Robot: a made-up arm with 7 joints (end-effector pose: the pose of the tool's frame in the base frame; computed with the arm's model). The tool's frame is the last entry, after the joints. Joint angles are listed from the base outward.
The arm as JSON. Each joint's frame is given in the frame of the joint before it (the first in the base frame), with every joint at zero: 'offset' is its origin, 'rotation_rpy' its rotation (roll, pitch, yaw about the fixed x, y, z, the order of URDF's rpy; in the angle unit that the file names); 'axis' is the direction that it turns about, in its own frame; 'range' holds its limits. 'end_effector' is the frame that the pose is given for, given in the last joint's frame.
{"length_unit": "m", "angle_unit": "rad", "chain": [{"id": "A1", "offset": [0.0, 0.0, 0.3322], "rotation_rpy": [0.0, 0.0, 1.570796], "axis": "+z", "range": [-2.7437, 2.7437]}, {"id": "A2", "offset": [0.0, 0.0, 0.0], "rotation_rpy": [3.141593, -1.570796, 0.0], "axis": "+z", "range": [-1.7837, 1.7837]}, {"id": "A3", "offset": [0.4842, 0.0, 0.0], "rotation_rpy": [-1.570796, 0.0, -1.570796], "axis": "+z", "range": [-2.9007, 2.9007]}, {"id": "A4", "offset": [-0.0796, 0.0, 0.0], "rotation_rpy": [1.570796, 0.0, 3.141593], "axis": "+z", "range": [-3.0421, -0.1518]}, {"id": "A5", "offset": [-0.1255, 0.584, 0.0], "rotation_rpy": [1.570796, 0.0, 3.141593], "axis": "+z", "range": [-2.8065, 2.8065]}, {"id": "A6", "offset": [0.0, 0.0, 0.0], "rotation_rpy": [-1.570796, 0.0, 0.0], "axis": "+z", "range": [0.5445, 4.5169]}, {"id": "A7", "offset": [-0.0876, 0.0, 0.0], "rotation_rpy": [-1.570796, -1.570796, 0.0], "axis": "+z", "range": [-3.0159, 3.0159]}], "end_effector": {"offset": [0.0, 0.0, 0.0], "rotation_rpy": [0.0, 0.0, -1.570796]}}
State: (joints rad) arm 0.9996 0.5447 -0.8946 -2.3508 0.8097 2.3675 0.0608
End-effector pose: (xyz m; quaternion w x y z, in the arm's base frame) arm 0.6708 0.0435 0.2661 0.0201 -0.9515 0.2932 0.0907
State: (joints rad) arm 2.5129 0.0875 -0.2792 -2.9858 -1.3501 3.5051 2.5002
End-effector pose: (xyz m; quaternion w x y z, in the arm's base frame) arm -0.2482 0.1901 0.2649 0.0542 -0.8387 -0.5138 0.1723
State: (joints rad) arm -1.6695 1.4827 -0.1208 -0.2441 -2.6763 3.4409 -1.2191
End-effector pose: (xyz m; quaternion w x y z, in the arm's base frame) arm -0.0861 -1.0455 0.2556 0.1867 0.3071 0.7850 -0.5045
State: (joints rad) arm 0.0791 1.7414 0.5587 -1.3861 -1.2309 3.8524 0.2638
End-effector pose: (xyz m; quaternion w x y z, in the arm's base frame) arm 0.6090 0.4048 -0.2350 0.4519 -0.7403 -0.3404 -0.3632
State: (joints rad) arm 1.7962 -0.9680 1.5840 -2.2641 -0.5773 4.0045 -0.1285
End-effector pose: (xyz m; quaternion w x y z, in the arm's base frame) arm -0.5152 -0.3831 0.4628 0.5275 0.6835 -0.4331 -0.2590
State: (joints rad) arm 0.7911 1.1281 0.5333 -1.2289 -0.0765 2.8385 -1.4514
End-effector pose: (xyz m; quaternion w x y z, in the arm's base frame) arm 0.4980 0.9341 0.2597 0.1482 -0.3313 -0.8807 -0.3043
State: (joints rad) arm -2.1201 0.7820 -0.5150 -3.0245 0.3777 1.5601 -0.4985
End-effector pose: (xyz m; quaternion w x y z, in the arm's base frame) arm -0.1472 0.0249 0.0399 0.8259 0.0163 0.5613 0.0512
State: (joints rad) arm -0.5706 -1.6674 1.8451 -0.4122 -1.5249 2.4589 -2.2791
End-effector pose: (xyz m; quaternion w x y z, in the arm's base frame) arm -0.8259 0.7574 0.1002 0.8501 -0.4812 -0.2139 -0.0039
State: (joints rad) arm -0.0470 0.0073 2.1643 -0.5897 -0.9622 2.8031 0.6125
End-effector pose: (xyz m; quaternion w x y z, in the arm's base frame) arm -0.1939 0.2010 1.4235 0.6833 -0.2522 -0.3109 -0.6106
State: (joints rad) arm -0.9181 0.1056 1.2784 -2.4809 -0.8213 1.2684 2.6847
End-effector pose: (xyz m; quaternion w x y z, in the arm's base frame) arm 0.5451 0.1835 0.3359 0.5429 0.4424 -0.6407 0.3146
